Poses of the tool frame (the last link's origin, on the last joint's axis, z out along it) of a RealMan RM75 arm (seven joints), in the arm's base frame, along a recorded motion.
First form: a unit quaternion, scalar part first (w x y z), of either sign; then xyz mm.
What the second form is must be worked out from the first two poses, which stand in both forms.
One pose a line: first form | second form
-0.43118 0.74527 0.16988 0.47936 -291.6 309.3 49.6 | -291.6 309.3 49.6 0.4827 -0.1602 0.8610 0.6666 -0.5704 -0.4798
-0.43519 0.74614 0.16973 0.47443 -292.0 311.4 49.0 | -292.0 311.4 49.0 0.4922 -0.1596 0.8557 0.6662 -0.5636 -0.4884
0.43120 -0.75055 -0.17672 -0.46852 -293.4 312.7 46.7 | -293.4 312.7 46.7 0.4985 -0.1388 0.8557 0.6693 -0.5657 -0.4817
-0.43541 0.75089 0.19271 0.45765 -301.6 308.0 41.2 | -301.6 308.0 41.2 0.5068 -0.1091 0.8551 0.6879 -0.5466 -0.4775
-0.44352 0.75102 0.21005 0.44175 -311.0 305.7 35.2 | -311.0 305.7 35.2 0.5215 -0.0763 0.8498 0.7073 -0.5183 -0.4806
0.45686 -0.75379 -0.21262 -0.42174 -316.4 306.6 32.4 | -316.4 306.6 32.4 0.5539 -0.0648 0.8301 0.7059 -0.4921 -0.5094
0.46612 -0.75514 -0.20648 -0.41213 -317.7 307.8 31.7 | -317.7 307.8 31.7 0.5750 -0.0724 0.8149 0.6961 -0.4802 -0.5338
